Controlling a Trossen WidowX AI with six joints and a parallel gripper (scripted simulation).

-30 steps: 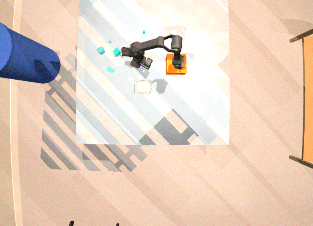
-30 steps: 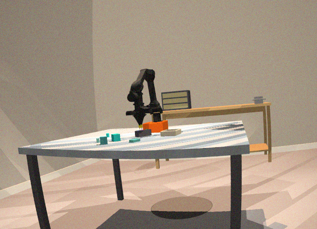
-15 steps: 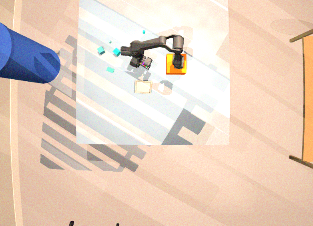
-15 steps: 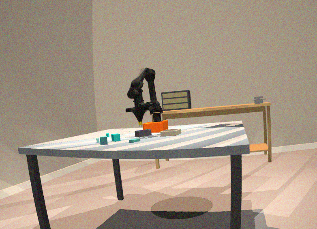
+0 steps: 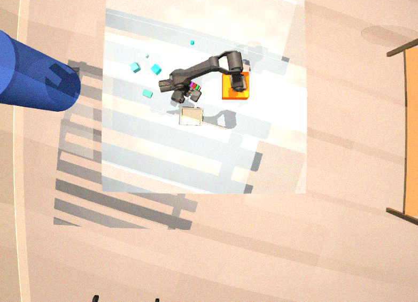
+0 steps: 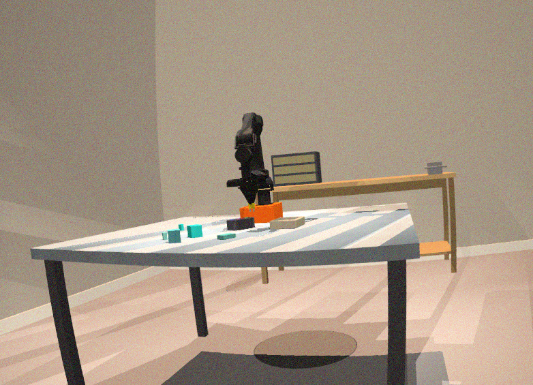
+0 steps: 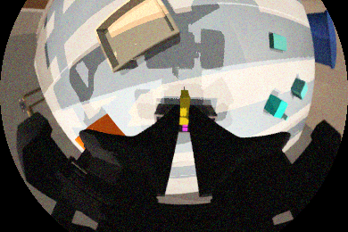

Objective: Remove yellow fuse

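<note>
The beige tray lies 40 mm behind my gripper tip, 130 mm to the left of it and 90 mm below it. From my gripper tip the other things lie so: yellow fuse (10 mm below).
</note>
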